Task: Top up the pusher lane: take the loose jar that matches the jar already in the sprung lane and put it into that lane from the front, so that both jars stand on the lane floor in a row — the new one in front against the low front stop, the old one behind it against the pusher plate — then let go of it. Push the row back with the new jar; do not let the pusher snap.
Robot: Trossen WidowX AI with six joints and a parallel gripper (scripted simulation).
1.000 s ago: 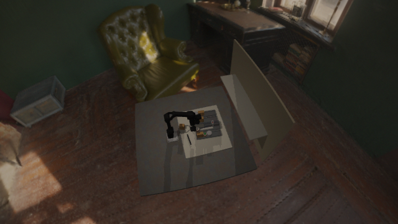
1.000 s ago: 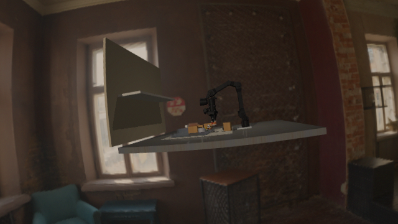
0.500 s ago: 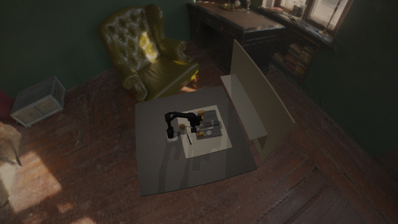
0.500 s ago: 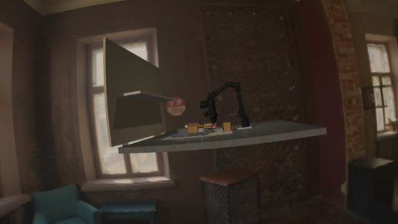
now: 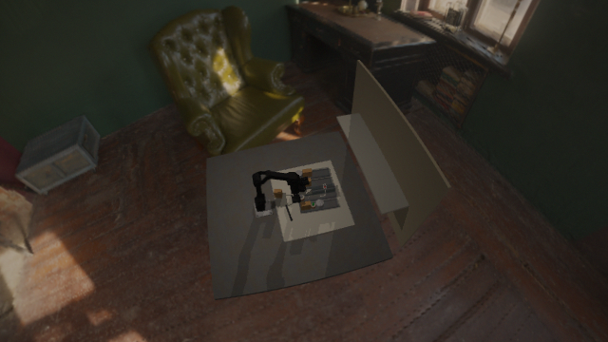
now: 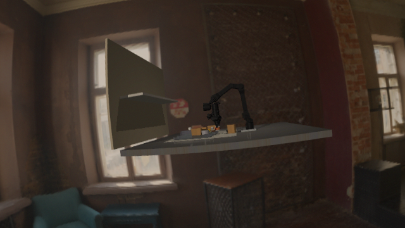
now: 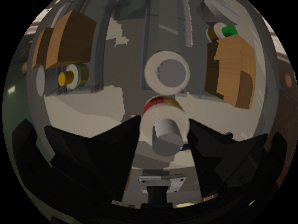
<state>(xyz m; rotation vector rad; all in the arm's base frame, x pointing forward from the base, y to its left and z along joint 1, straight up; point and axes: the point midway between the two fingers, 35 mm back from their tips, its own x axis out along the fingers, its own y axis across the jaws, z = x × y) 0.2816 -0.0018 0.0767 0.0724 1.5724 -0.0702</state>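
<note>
Now: the dark rod 100 mm to the right of my gripper tip, 80 mm behind it and 50 mm below it. Round my gripper tip: lane rack: 200 mm ahead, 30 mm below, 10 mm to the left.
</note>
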